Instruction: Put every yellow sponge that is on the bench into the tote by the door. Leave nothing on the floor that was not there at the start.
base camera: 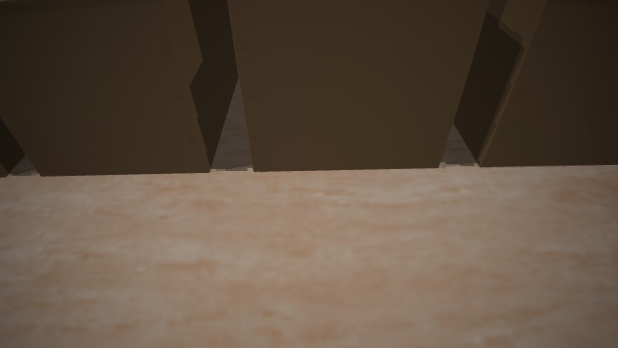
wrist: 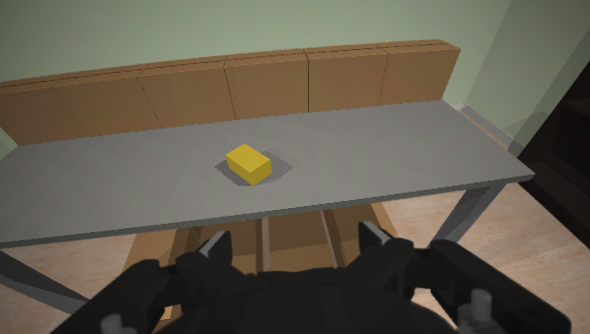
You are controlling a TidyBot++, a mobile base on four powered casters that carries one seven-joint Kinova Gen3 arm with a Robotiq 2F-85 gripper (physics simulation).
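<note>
A yellow sponge (wrist: 248, 164) lies on the grey bench (wrist: 375, 145), a little left of the middle in the wrist view. My gripper (wrist: 295, 240) is open, with nothing between its fingers. In the wrist view its fingertips show below the bench's front edge, and the sponge shows beyond them, up and to the left, apart from them. The tote does not show in either view.
A row of brown boxes (wrist: 267, 87) stands along the back of the bench. More brown boxes (base camera: 345, 90) (wrist: 295, 245) stand on the floor under it. A bench leg (wrist: 467, 215) is at the right. A dark shelf unit (wrist: 555, 177) stands at the far right.
</note>
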